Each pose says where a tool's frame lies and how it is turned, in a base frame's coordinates. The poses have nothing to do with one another.
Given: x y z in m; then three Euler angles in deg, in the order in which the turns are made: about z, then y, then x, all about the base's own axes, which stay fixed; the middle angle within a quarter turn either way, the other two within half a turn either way.
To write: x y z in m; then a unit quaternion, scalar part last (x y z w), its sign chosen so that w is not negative. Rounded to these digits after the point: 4 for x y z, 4 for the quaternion.
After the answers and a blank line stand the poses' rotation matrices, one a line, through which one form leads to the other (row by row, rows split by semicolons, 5 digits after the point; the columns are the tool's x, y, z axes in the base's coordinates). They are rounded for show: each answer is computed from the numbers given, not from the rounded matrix.
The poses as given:
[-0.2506, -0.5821, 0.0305, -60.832, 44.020, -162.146]
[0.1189, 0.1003, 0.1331, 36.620, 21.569, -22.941]
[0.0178, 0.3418, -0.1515, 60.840, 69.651, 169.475]
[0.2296, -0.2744, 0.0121, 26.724, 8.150, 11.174]
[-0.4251, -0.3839, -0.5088, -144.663, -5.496, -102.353]
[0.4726, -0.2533, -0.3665, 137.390, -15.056, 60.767]
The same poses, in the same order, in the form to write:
[-0.2506, -0.5821, 0.0305, 0.8193, 0.4135, 0.3921, 0.0634]
[0.1189, 0.1003, 0.1331, -0.1279, 0.2355, 0.2671, 0.9257]
[0.0178, 0.3418, -0.1515, -0.7314, 0.3687, -0.5285, 0.2230]
[0.2296, -0.2744, 0.0121, 0.1108, 0.0464, 0.2362, 0.9643]
[-0.4251, -0.3839, -0.5088, -0.2075, -0.7506, -0.5853, 0.2256]
[0.4726, -0.2533, -0.3665, 0.0769, -0.5082, 0.7727, 0.3725]

0.35047 0.62791 0.69491; 0.72731 -0.64994 0.22047; 0.59008 0.42814 -0.68447
0.74641 -0.55474 0.36762; 0.43432 0.82460 0.36249; -0.50423 -0.11090 0.85642
0.16944 -0.30367 0.93759; -0.77512 -0.62861 -0.06352; 0.60867 -0.71599 -0.34189
0.88416 -0.44515 0.14177; 0.46571 0.86390 -0.19183; -0.03708 0.23563 0.97113
-0.81201 0.57573 -0.09578; 0.04741 0.22863 0.97236; 0.58171 0.78503 -0.21295
-0.71071 -0.65376 -0.25976; 0.49746 -0.20596 -0.84269; 0.49742 -0.72813 0.47160

